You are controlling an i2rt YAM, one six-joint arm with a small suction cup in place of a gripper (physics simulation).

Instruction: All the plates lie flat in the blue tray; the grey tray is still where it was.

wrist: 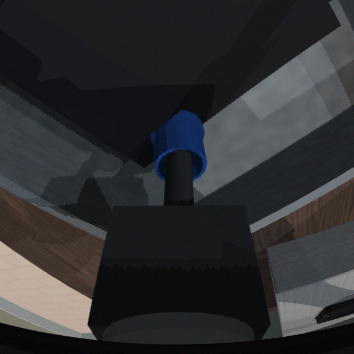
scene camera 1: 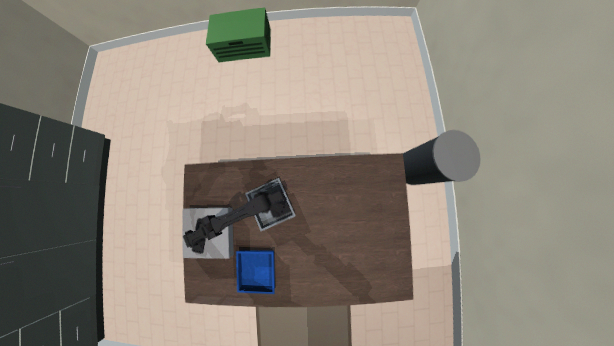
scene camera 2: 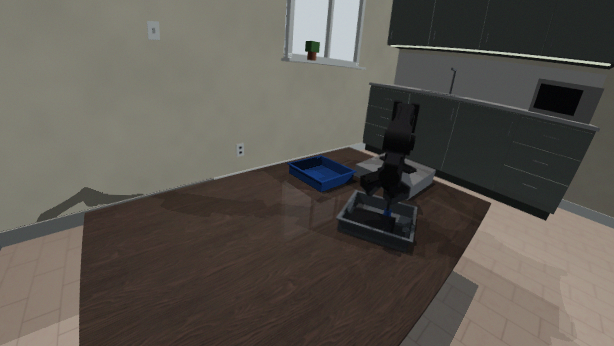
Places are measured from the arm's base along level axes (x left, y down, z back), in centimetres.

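Where they show: hand, its tool point: [wrist: 178,128] [scene camera 2: 386,217].
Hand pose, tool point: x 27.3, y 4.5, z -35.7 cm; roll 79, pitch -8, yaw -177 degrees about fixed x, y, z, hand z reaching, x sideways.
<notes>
Things, the pixels of their top centre, and the offset from my tool point. "spot": a spot on its surface instead. Level surfaces: height alone.
- grey tray, centre of its top: [wrist: 200,108] [scene camera 2: 380,212] [scene camera 1: 269,204] dy -2.3, dx -1.3, dz -2.7 cm
- wooden table, height of its surface: dy +2.7 cm
- dark plate, centre of its top: [scene camera 2: 371,219] [scene camera 1: 279,203] dy -1.8, dx +0.0, dz -8.1 cm
- paler grey square, a spot on its surface: [wrist: 281,91] spot: dy +2.4, dx -7.0, dz -0.1 cm
- blue tray, centre of its top: [scene camera 2: 321,167] [scene camera 1: 254,272] dy -2.3, dx -42.3, dz -0.6 cm
- lighter blue square, a spot on its surface: [scene camera 1: 262,275] spot: dy +2.5, dx -45.4, dz -4.3 cm
The grey tray [scene camera 1: 279,222] [scene camera 2: 373,237] [wrist: 242,140] stands at the middle left of the wooden table [scene camera 1: 351,223] [scene camera 2: 214,266]. A dark plate [scene camera 2: 370,217] [wrist: 105,53] lies inside it. My suction cup [scene camera 2: 387,211] [wrist: 180,140] reaches down into this tray, with its blue tip at the plate's near corner. I cannot tell whether it touches the plate, and it lifts nothing. A paler grey square [wrist: 281,91] shows on the tray floor. The blue tray [scene camera 1: 238,270] [scene camera 2: 338,180] stands near the table's front edge, with a lighter blue square [scene camera 1: 262,275] inside.
The arm's grey base block [scene camera 1: 214,251] [scene camera 2: 419,177] sits at the table's left edge, beside both trays. Dark cabinets [scene camera 1: 42,215] [scene camera 2: 494,146] stand past that edge. A dark cylinder [scene camera 1: 442,156] is by the table's far right corner. A green box [scene camera 1: 238,34] is on the floor.
</notes>
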